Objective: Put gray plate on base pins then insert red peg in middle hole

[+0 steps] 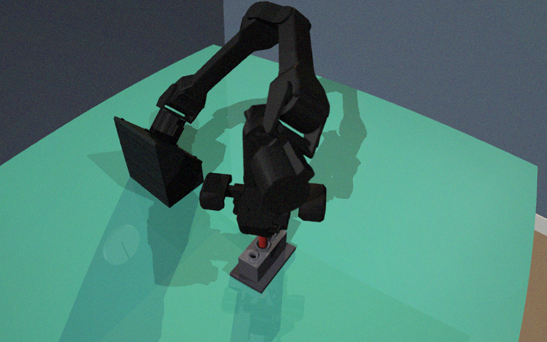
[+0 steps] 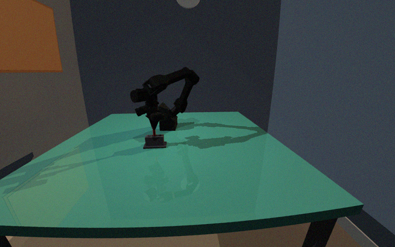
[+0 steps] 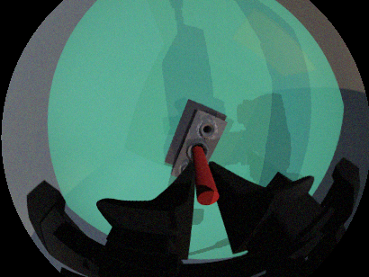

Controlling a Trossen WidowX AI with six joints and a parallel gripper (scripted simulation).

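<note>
Now: gripper tip right at the red peg. From my gripper tip the other things lie so: gray plate: 50 mm below.
</note>
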